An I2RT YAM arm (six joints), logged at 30 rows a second.
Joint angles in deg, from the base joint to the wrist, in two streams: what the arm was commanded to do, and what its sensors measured. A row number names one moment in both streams.
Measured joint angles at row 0:
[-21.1, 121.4, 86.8, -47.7, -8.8, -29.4]
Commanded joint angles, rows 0 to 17:
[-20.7, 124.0, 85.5, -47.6, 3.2, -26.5]
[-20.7, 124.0, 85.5, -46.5, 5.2, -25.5]
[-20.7, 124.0, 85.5, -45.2, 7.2, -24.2]
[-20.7, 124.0, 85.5, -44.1, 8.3, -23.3]
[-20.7, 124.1, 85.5, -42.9, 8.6, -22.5]
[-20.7, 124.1, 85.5, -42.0, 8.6, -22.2]
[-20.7, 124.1, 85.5, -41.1, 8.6, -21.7]
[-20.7, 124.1, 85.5, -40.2, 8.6, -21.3]
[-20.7, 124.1, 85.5, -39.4, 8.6, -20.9]
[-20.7, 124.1, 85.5, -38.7, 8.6, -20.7]
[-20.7, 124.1, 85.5, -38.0, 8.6, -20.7]
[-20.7, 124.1, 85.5, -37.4, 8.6, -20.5]
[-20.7, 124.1, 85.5, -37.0, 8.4, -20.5]
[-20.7, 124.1, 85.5, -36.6, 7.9, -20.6]
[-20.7, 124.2, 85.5, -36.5, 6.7, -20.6]
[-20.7, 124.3, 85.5, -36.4, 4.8, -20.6]
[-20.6, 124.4, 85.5, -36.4, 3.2, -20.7]
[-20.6, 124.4, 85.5, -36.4, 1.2, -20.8]
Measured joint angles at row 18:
[-20.3, 122.1, 86.7, -36.5, 5.3, -22.0]
